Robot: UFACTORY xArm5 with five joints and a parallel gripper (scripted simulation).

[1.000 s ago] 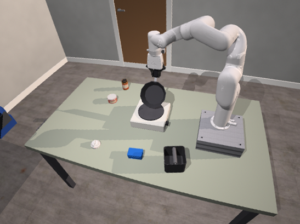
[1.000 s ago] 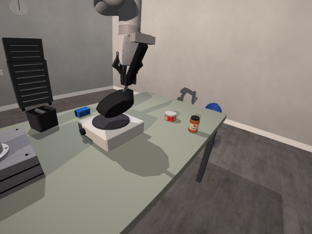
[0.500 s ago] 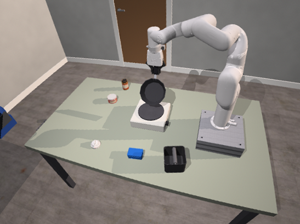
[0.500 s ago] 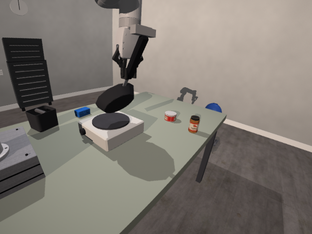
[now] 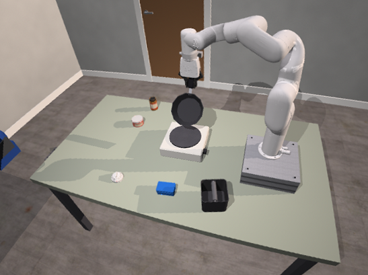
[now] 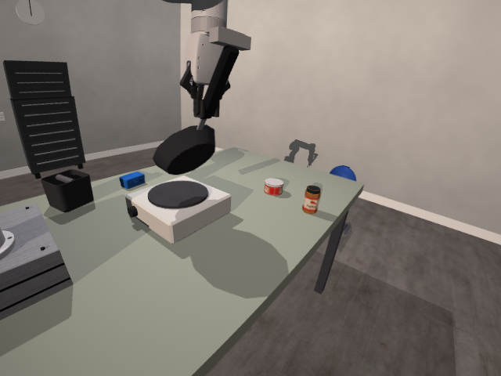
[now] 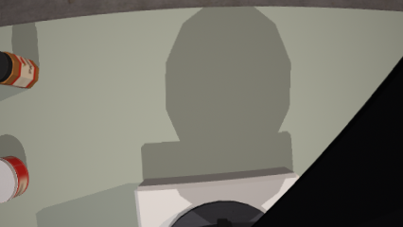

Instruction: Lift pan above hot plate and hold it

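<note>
My hand is 70 mm above the black pan and 40 mm to the right of it. From my hand the other things lie so: red tin: 380 mm ahead, 320 mm below, 40 mm to the left; then hot plate: 300 mm below, 140 mm to the left, 20 mm behind; then spice jar: 350 mm ahead, 300 mm below, 150 mm to the right.
</note>
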